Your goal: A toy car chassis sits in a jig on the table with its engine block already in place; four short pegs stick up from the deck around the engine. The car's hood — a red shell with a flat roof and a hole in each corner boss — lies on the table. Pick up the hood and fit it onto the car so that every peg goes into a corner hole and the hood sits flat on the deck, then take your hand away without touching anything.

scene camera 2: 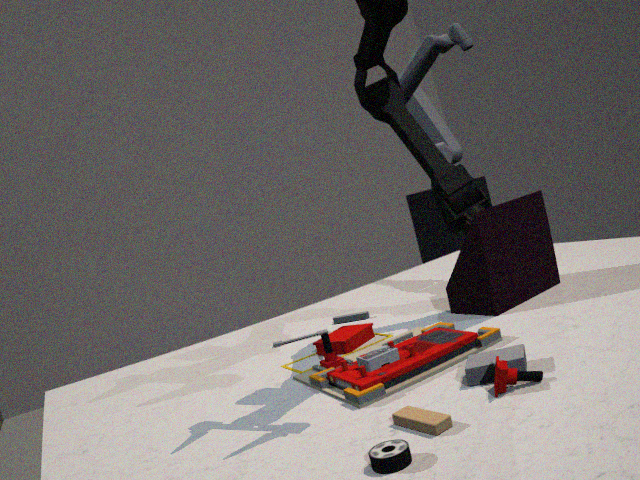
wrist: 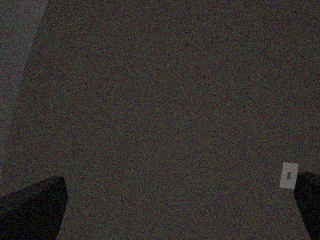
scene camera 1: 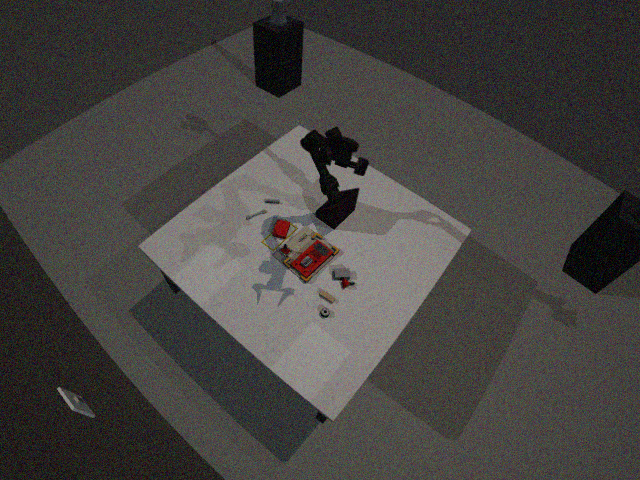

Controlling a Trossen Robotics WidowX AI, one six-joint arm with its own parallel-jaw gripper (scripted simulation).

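Present are a red hood (scene camera 2: 345, 339), which is out of frame in the wrist view, and a tan block (scene camera 2: 434, 423), likewise out of frame in the wrist view. A grey engine block (scene camera 2: 372, 360) is present too. The gripper (scene camera 1: 342, 168) is open and holds nothing; the wrist view (wrist: 184, 190) shows the gripper as well.
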